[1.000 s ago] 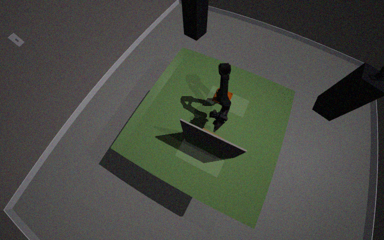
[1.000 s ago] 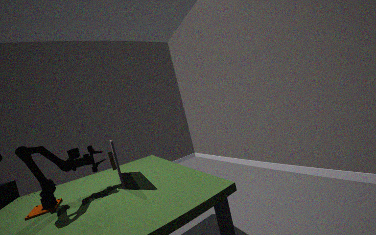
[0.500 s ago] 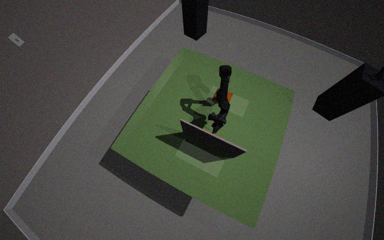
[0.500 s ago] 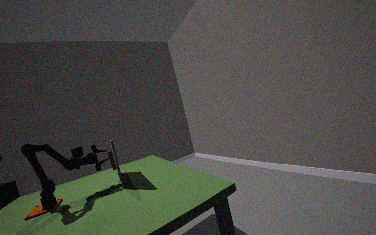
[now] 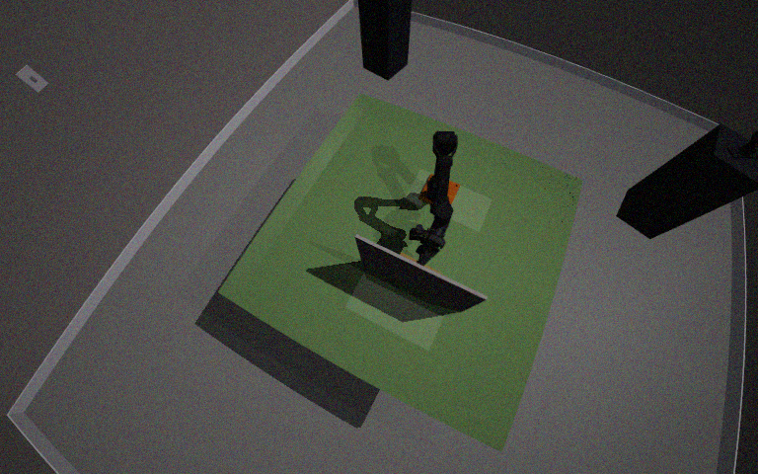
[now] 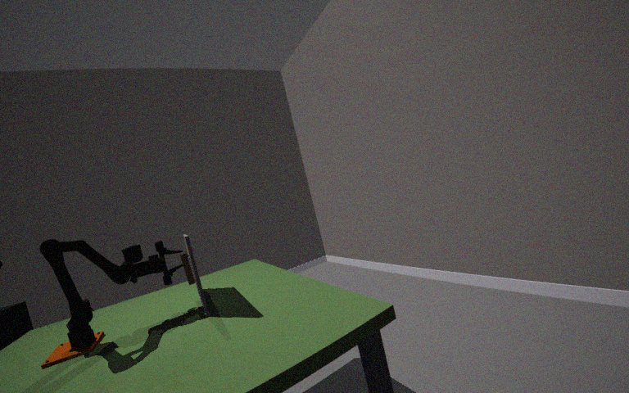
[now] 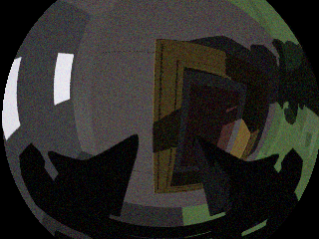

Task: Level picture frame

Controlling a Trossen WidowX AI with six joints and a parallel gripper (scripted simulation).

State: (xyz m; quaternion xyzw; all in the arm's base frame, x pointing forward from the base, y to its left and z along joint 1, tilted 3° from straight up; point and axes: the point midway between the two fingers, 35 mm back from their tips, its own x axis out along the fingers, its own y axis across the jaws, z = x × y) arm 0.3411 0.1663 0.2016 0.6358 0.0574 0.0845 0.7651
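Right now my gripper tip is 10 mm short of the picture frame, 10 mm to the left of it and 50 mm above it. Also, from my gripper tip: wall panel: 20 mm ahead, 60 mm below.
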